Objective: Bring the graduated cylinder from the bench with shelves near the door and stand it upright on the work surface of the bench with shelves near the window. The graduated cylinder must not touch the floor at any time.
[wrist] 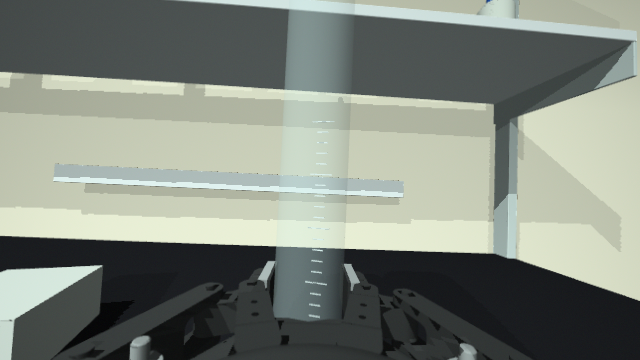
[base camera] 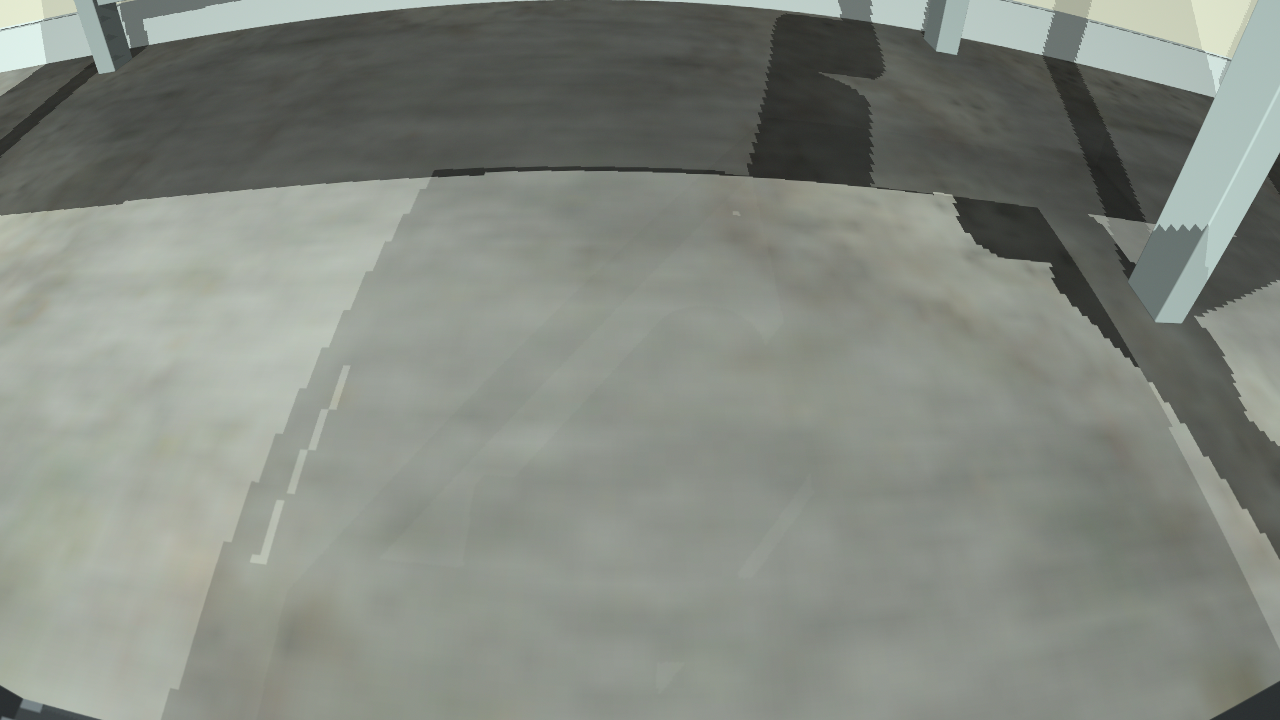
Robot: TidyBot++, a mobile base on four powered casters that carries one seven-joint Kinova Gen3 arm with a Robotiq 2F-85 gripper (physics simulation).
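Places are measured from the arm's base along level axes (x ahead, y left, z up), in millimetres.
Pixels of known places: gripper, fingertip midpoint: (wrist: 308, 276).
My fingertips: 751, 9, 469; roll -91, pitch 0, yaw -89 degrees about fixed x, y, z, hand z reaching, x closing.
Ahead of a thing's pixels: the offset from my fingertips to its top centre, as dx, dy, dz. "*": to the spot under its first point. Level surfaces: height alone.
The graduated cylinder @(* -35, -1, +81) (wrist: 316, 150) is a clear, upright tube with white scale marks, in the middle of the wrist view. Its top runs out of the frame and its foot is hidden behind the gripper body. My gripper (wrist: 308, 276) is shut on the cylinder low down, with one finger pad against each side. The cylinder is over or on the black work surface @(dz -103) (wrist: 450, 280) of a bench with a shelf @(dz +335) (wrist: 150, 45) above; whether its foot touches the surface is hidden. The cylinder and gripper do not show in the base camera view.
A pale box @(+60, +273, -45) (wrist: 55, 295) stands on the bench at the left. A white bottle @(* +320, -392, +471) (wrist: 501, 9) stands on the shelf at the upper right. A shelf post (wrist: 505, 190) rises at the right. A grey rail (wrist: 150, 177) runs behind. In the base camera view, a bench leg @(* -200, -501, -731) (base camera: 1203, 188) stands at the right.
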